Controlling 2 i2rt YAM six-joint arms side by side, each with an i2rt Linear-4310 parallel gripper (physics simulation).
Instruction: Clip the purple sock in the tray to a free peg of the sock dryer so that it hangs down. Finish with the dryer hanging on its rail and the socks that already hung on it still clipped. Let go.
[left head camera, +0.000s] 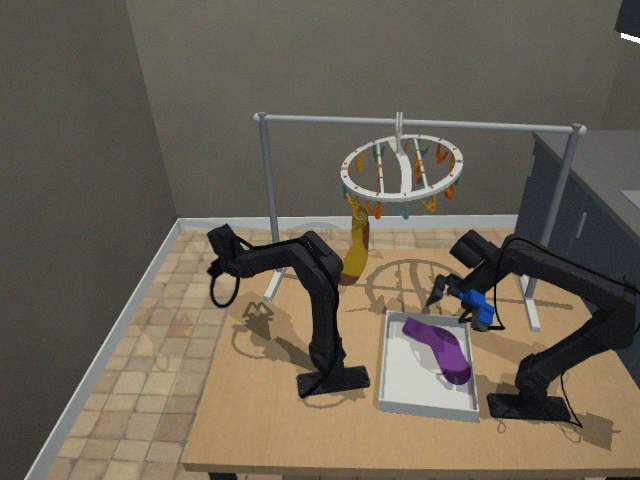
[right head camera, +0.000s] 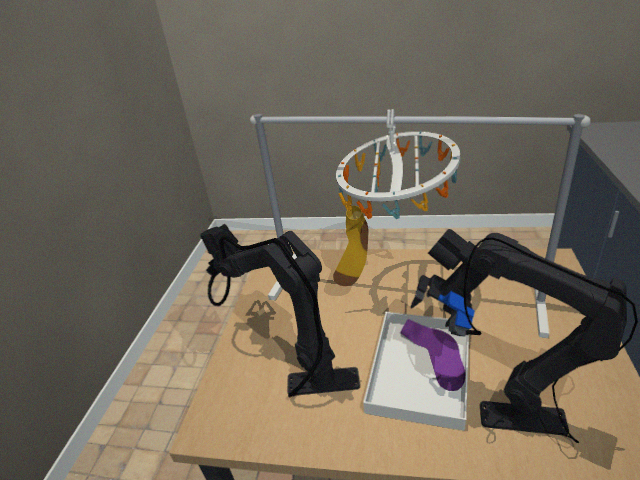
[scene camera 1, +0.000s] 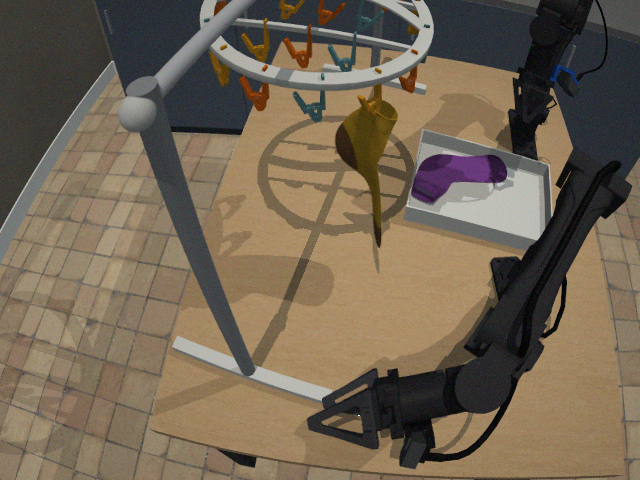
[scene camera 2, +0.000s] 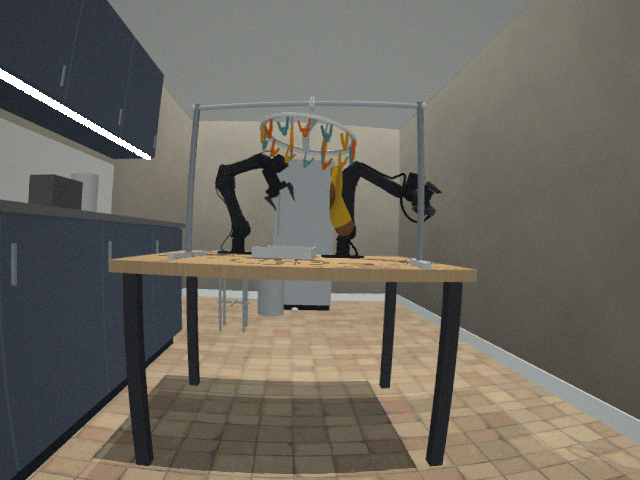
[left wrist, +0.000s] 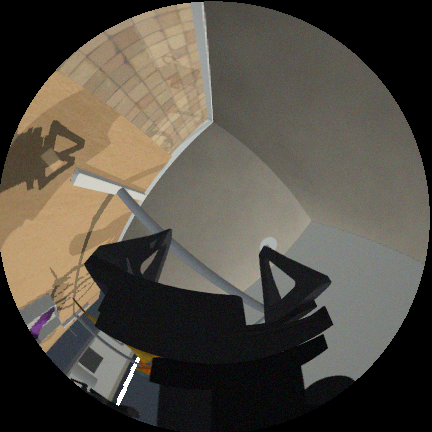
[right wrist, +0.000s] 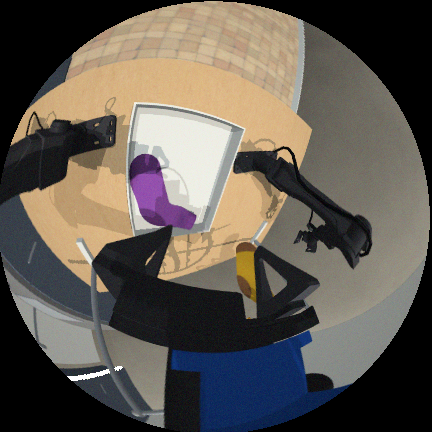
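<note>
The purple sock (left head camera: 444, 351) (right head camera: 445, 359) (scene camera 1: 465, 169) (right wrist: 149, 192) lies flat and bent in the white tray (left head camera: 429, 411) (scene camera 1: 475, 231). The round white sock dryer (left head camera: 382, 196) (right head camera: 382, 196) (scene camera 1: 351, 80) hangs tilted by its hook from the rail (left head camera: 320, 119) (right head camera: 320, 119), with orange, yellow and teal pegs around it. A yellow sock with brown patches (left head camera: 356, 253) (right head camera: 355, 253) (scene camera 2: 339, 206) hangs from a yellow peg. My right gripper (right wrist: 216, 240) (scene camera 2: 284, 204) is open and empty above the tray's far end. My left gripper (left wrist: 218, 243) (scene camera 1: 316, 412) is open and empty, out at the left, away from tray and dryer.
The rail's left post (left head camera: 269, 180) and right post (left head camera: 560, 180) stand on white feet at the table's far side. The table (left head camera: 268, 439) carries both arm bases, one on each side of the tray. Blue kitchen cabinets (left head camera: 558, 206) stand beyond the right side in the left head view.
</note>
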